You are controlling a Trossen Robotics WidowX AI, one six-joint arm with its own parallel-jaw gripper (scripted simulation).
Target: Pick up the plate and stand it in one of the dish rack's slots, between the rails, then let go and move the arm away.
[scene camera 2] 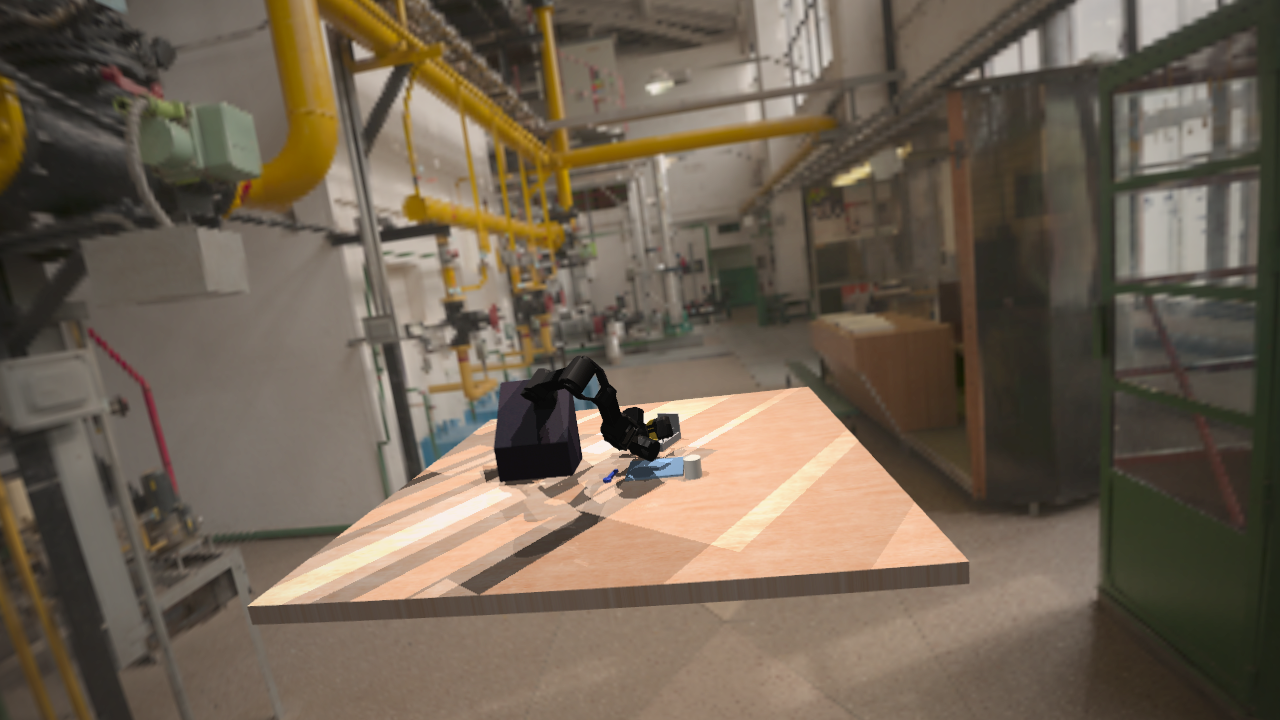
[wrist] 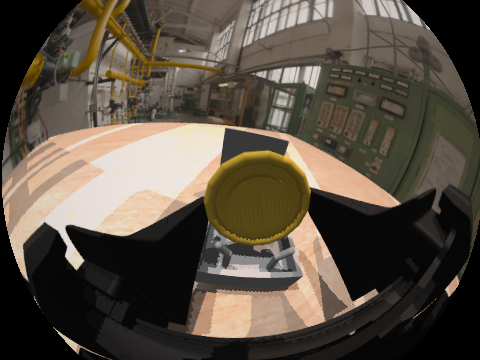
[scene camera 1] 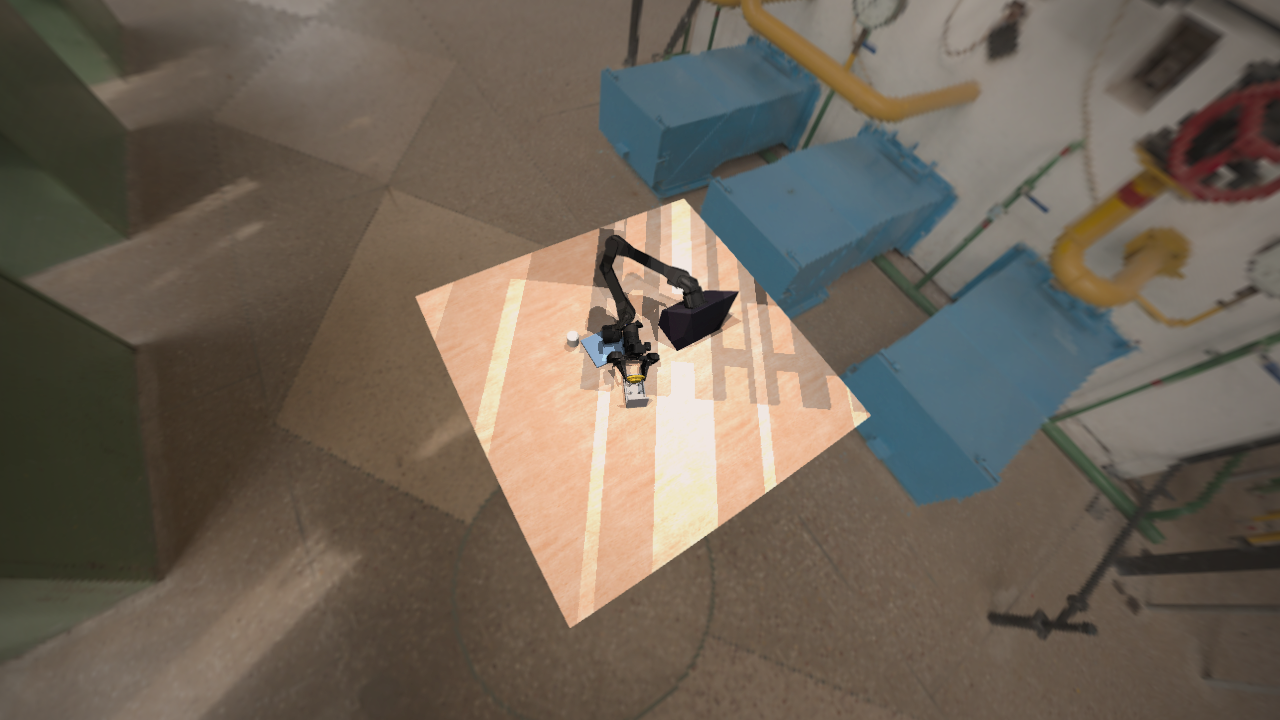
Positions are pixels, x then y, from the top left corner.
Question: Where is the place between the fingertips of my gripper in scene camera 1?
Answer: At 635, 381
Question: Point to a grey dish rack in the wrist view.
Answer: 222, 262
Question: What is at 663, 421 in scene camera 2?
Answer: My gripper.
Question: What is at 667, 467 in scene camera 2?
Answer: A blue mat.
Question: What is my gripper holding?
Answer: A small yellow plate.
